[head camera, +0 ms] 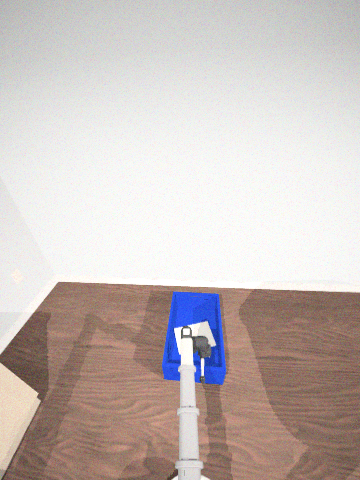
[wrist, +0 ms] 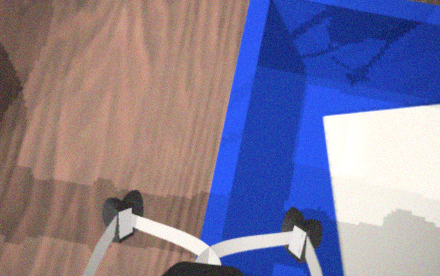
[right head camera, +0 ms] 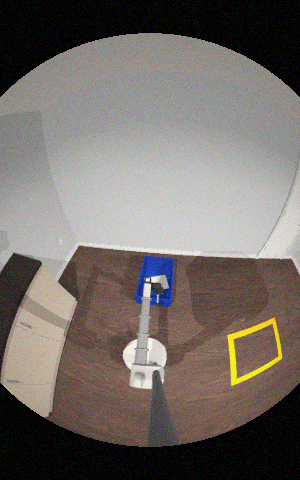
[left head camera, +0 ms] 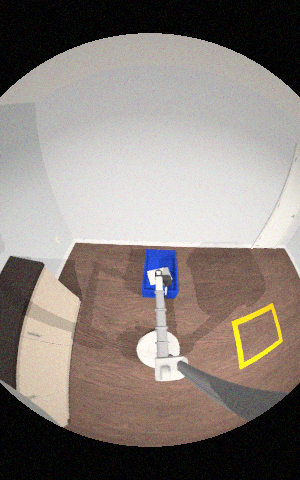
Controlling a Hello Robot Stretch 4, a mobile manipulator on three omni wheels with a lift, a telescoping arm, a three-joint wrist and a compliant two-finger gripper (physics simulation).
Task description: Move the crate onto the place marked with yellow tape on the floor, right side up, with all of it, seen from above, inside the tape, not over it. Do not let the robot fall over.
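Frame: origin at the robot's base, x ahead, y left, z up, level; millimetres.
Seen in the pictures: gripper, fingertip midpoint: (wrist: pixel 213 215) (left head camera: pixel 164 290).
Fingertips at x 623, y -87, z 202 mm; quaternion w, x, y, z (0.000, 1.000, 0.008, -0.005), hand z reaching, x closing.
A point is followed by its place in that frame.
The blue crate (head camera: pixel 215 375) @[x 608, y -181, z 120 mm] (left head camera: pixel 150 294) @[x 628, y 58, z 79 mm] (right head camera: pixel 141 302) (wrist: pixel 265 140) @[x 698, y 4, z -9 mm] stands upright on the floor near the back wall, its open top up. A flat white rectangle (head camera: pixel 207 330) @[x 979, y -177, z 1 mm] (left head camera: pixel 151 277) @[x 896, y 38, z 1 mm] (right head camera: pixel 162 280) @[x 962, y -152, z 1 mm] (wrist: pixel 385 175) @[x 906, y -32, z 1 mm] lies inside it. My gripper (head camera: pixel 202 361) @[x 623, y -87, z 202 mm] (left head camera: pixel 166 287) @[x 623, y -87, z 202 mm] (right head camera: pixel 158 296) @[x 623, y -87, z 202 mm] (wrist: pixel 213 215) @[x 623, y -87, z 202 mm] is open over the crate's near wall. In the wrist view one fingertip shows over the floor outside the rim, the other over the inside. Its exact height is hard to tell. The yellow tape outline (left head camera: pixel 238 346) @[x -209, y -989, z -27 mm] (right head camera: pixel 232 360) @[x -192, y -993, z -26 mm] is on the floor at the right, apart from the crate.
A pale cabinet (head camera: pixel 15 415) @[x 384, y 919, z 220 mm] (left head camera: pixel 47 350) @[x -171, y 942, z 484 mm] (right head camera: pixel 40 345) @[x -196, y 942, z 434 mm] with a dark top stands at the left. The back wall (head camera: pixel 200 150) @[x 1496, y -121, z 1297 mm] rises close behind the crate. My round white base (left head camera: pixel 145 350) @[x -11, y 117, z 187 mm] (right head camera: pixel 130 355) @[x -10, y 126, z 187 mm] is in front of the crate, left of the tape. A white door is at the far right.
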